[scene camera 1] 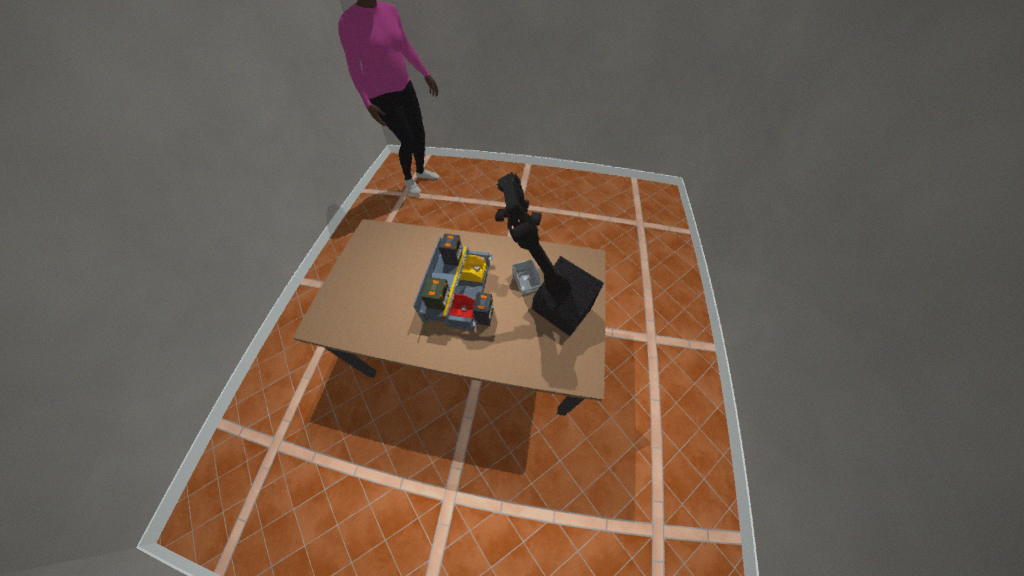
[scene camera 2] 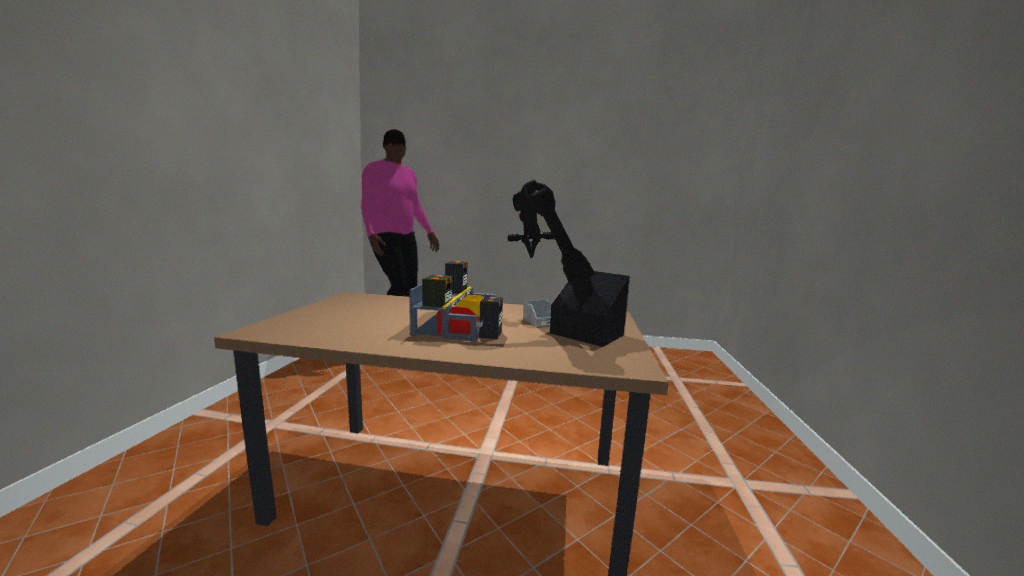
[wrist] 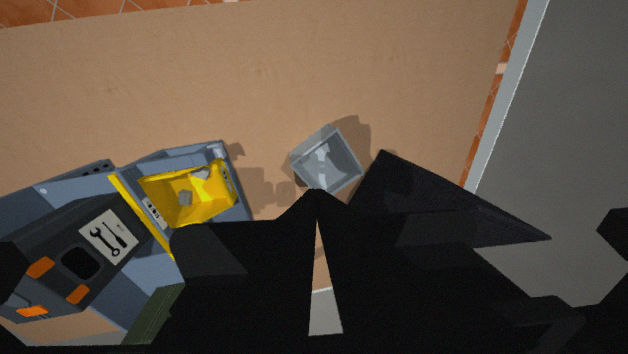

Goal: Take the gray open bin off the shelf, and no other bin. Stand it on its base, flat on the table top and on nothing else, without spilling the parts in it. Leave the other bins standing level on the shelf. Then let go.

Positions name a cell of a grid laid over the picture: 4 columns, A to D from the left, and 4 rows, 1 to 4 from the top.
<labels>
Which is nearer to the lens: the gray open bin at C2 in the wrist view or the green box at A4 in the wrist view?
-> The gray open bin.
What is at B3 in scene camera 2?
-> A green box.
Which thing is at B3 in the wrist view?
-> A yellow bin.
</labels>
